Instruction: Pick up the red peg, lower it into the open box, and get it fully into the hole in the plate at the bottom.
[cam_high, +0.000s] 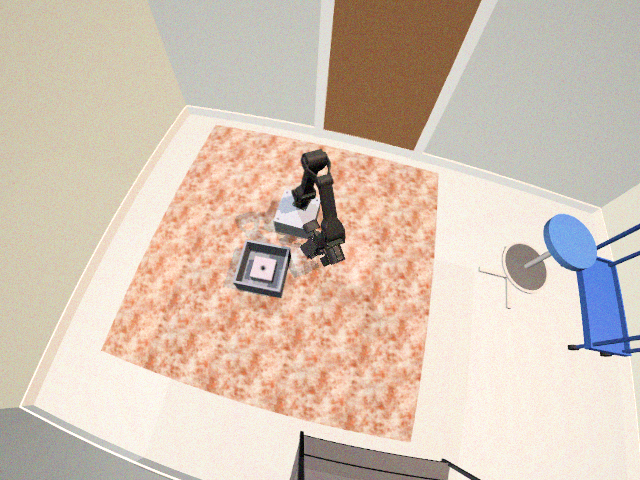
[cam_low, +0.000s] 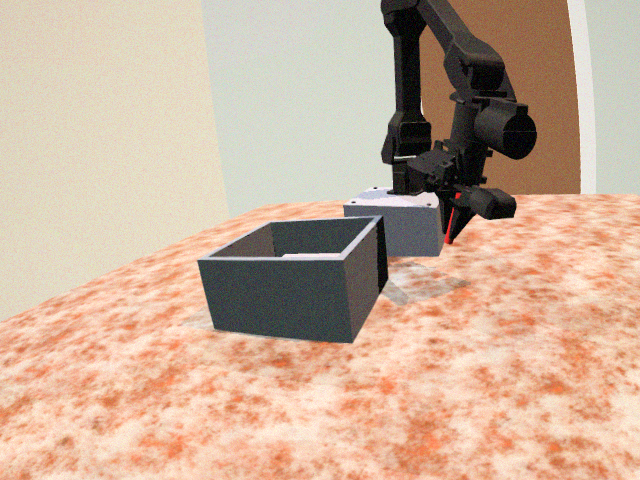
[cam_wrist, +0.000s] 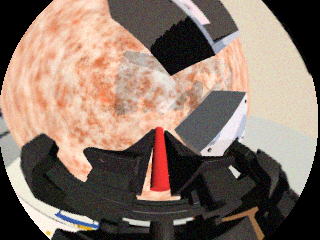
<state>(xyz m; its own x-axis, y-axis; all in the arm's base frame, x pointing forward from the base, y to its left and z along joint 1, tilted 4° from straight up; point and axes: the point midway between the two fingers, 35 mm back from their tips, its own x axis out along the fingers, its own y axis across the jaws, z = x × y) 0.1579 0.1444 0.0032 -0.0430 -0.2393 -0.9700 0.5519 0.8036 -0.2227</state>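
My gripper tip is 18 cm short of the pale plate, 15 cm to the left of it and 1 cm above it. Round my gripper tip: red peg: 1 cm to the left, 3 cm above; grey box: 18 cm ahead, 15 cm to the right, 3 cm below.
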